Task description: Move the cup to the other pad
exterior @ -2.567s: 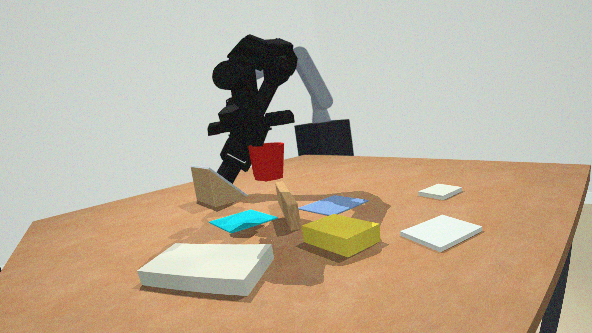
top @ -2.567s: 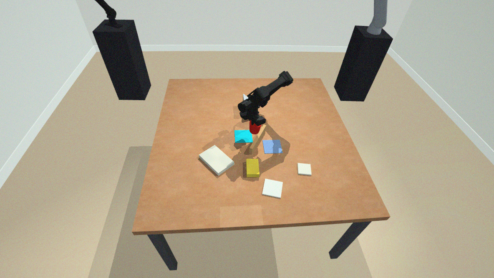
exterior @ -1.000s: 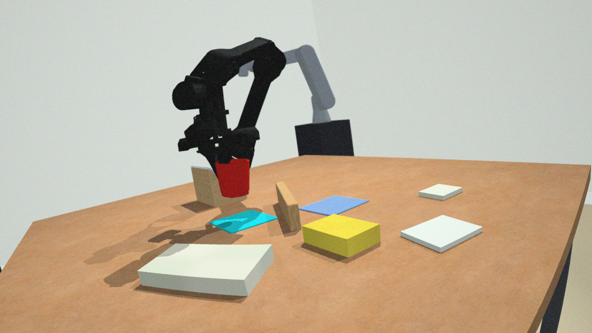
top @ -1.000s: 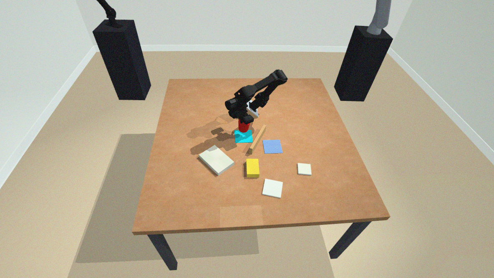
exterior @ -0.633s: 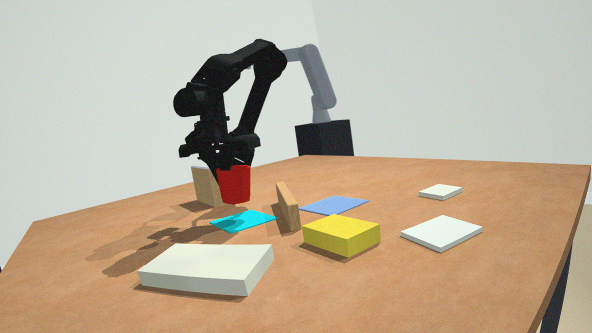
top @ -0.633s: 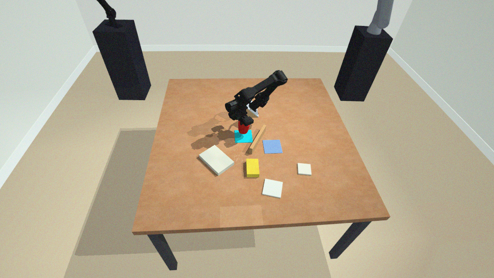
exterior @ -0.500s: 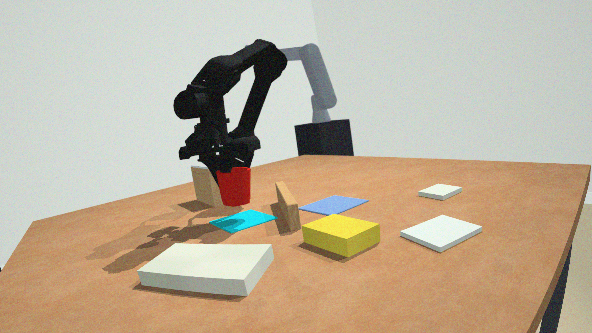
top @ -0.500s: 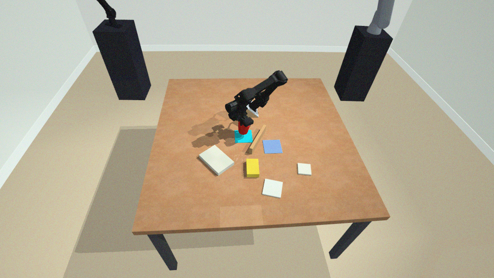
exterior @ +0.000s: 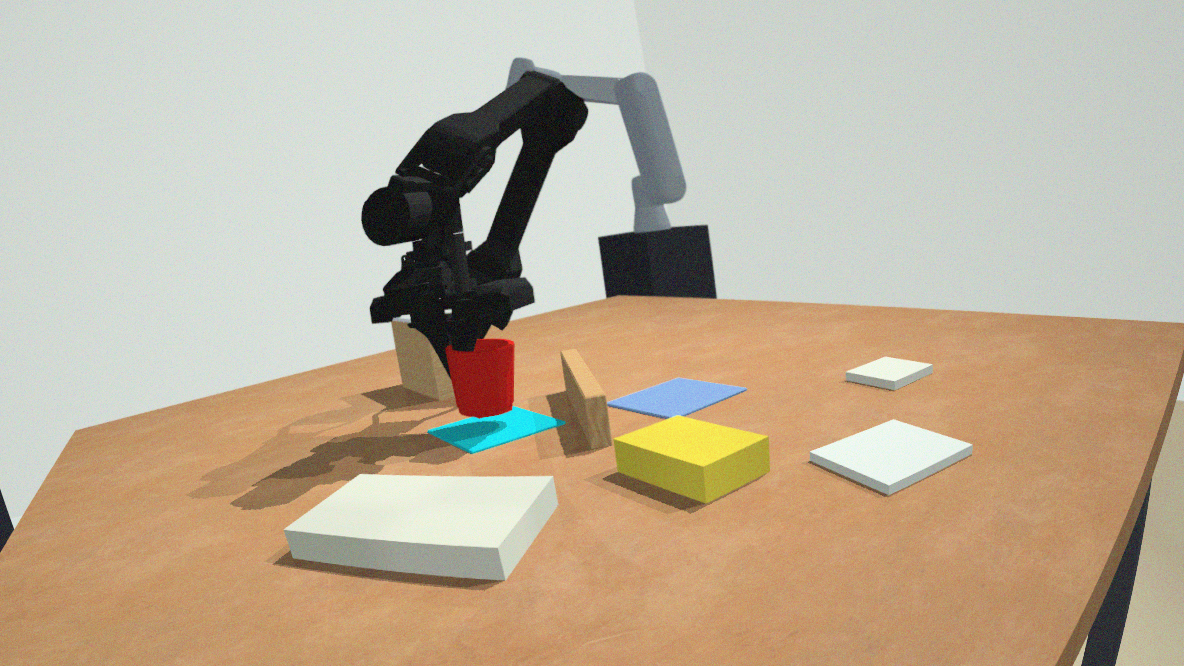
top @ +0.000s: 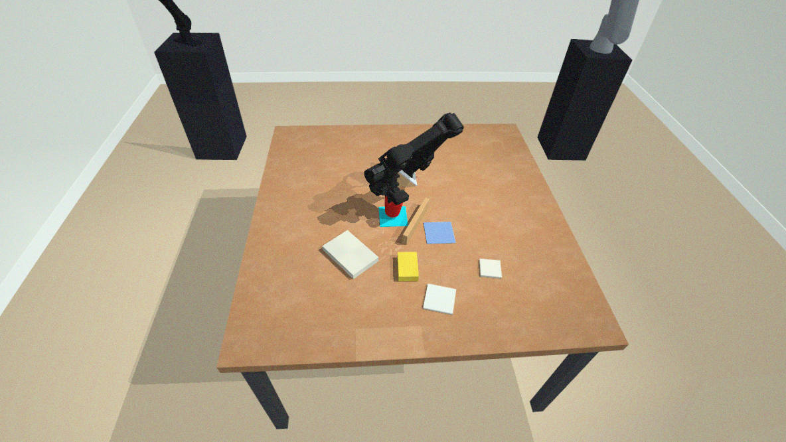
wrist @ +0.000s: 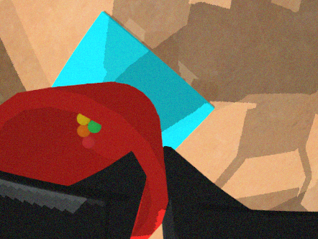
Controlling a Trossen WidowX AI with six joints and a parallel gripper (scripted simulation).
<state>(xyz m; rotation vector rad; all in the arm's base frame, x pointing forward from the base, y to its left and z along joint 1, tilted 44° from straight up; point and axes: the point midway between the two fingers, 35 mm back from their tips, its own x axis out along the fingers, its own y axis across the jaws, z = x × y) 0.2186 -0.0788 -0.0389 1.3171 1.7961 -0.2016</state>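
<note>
Right now my gripper tip is 30 mm short of the red cup and 20 mm to the right of it. Round my gripper tip: blue pad: 200 mm to the left, 110 mm ahead, 60 mm below; then wooden plank: 110 mm to the left, 70 mm ahead, 40 mm below; then cyan pad: 60 mm below, 30 mm ahead, 20 mm to the left.
</note>
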